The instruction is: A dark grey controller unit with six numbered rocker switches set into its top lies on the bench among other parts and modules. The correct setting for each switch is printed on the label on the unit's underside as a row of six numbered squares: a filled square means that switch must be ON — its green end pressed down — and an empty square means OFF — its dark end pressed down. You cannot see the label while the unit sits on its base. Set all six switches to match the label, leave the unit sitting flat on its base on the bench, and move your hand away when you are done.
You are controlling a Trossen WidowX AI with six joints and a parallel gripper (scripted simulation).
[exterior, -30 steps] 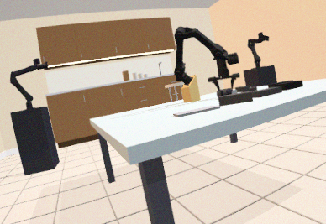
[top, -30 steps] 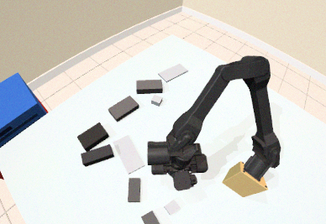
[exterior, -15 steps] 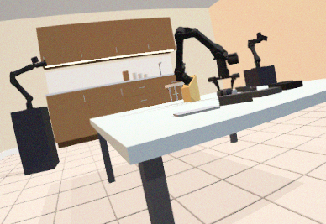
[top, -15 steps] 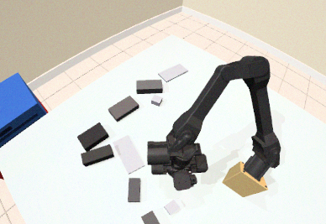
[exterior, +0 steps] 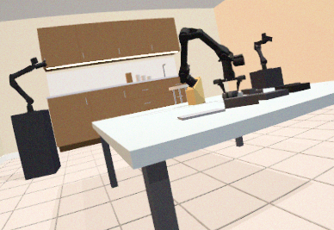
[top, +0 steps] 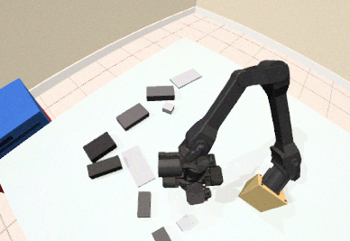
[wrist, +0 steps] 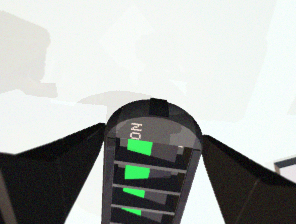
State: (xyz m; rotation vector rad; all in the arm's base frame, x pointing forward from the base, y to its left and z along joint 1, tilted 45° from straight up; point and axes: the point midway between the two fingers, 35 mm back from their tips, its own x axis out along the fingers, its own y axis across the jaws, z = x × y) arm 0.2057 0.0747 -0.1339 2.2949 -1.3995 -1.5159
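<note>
Right now the pale block is 80 mm behind my gripper tip, 100 mm to the left of it and 20 mm below it. Also, from my gripper tip: pale plate: 180 mm ahead, 90 mm to the left, 30 mm below.
</note>
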